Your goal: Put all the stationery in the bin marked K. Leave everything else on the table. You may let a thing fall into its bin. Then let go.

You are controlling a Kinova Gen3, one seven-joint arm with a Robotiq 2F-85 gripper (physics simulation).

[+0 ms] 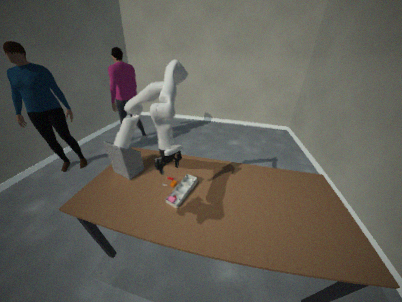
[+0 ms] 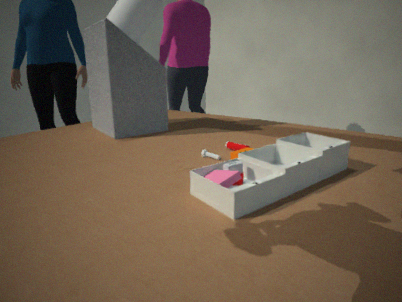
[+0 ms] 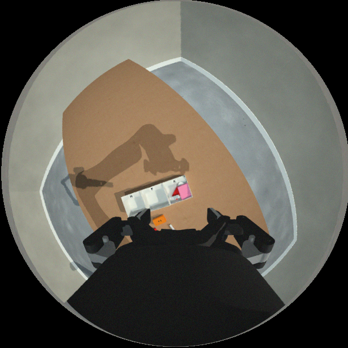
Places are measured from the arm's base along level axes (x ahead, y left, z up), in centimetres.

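Where they show: gripper, between the fingertips: (image 1: 169, 170); arm's base, origin of its link: (image 1: 121, 147) (image 2: 117, 39).
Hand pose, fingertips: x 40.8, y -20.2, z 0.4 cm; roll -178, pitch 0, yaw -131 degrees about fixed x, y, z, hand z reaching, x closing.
Observation:
Things, the pixels of their centre, and the offset from my fingertips. "pt": a spot on its surface instead.
- bin marked K, a spot on its surface: (image 2: 212, 195) pt dy -4.8, dx +0.3, dz -22.4 cm
- pink block, middle of its body: (image 2: 216, 180) (image 1: 171, 199) dy -2.1, dx -0.7, dz -21.6 cm
- red piece, a spot on its surface: (image 2: 239, 179) pt dy -1.7, dx +2.2, dz -21.1 cm
- pale grey-white piece, middle of its body: (image 2: 233, 168) dy +1.5, dx -0.1, dz -21.1 cm
- red ribbed cylinder, middle of its body: (image 2: 236, 147) (image 1: 170, 178) dy +18.0, dx -7.1, dz -23.2 cm
- white bolt-like piece, middle of its body: (image 2: 211, 155) (image 1: 164, 184) dy +11.3, dx -9.1, dz -23.3 cm
- H, a spot on its surface: (image 2: 336, 159) pt dy +13.4, dx +11.6, dz -21.4 cm
The bin marked K (image 2: 212, 195) (image 3: 174, 181) is the end compartment of a white three-part tray. In it lie a pink block (image 1: 172, 199) (image 2: 222, 177) (image 3: 184, 190), a red piece (image 2: 239, 179) (image 3: 176, 192) and a pale grey-white piece (image 2: 232, 165), partly hidden. On the table beside the tray lie an orange block (image 1: 174, 183) (image 2: 241, 153) (image 3: 159, 220), a red ribbed cylinder (image 1: 170, 178) (image 2: 237, 146) and a white bolt-like piece (image 1: 164, 185) (image 2: 210, 154) (image 3: 171, 227). My gripper (image 1: 169, 167) (image 3: 178, 214) is open and empty, above the table near the robot's side of these pieces.
The bins marked F (image 2: 302, 172) (image 3: 152, 189) and H (image 2: 336, 159) (image 3: 131, 196) adjoin the K bin and look empty. A grey slanted pedestal (image 1: 126, 161) (image 2: 132, 95) stands behind, at the arm's base. Two people stand beyond the table (image 1: 280, 215).

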